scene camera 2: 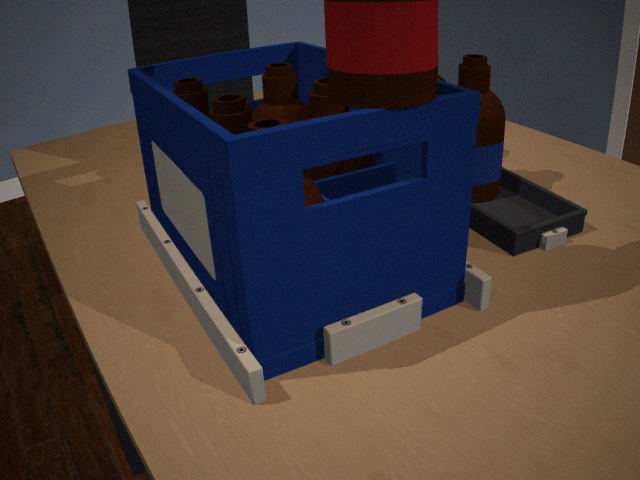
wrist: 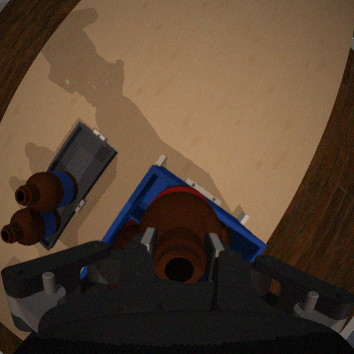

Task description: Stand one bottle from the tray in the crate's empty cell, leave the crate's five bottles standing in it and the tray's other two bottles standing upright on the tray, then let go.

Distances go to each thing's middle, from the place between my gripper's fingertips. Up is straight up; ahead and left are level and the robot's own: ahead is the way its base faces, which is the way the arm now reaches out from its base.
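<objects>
My hand, counted from the red-labelled bottle [scene camera 2: 373, 61]: 5 cm above it. Counted from my hand: short block [scene camera 2: 368, 330], 3 cm to the right, 3 cm ahead, 28 cm below; blue-labelled bottle [scene camera 2: 474, 73], 20 cm to the left, 14 cm behind, 22 cm below.
</objects>
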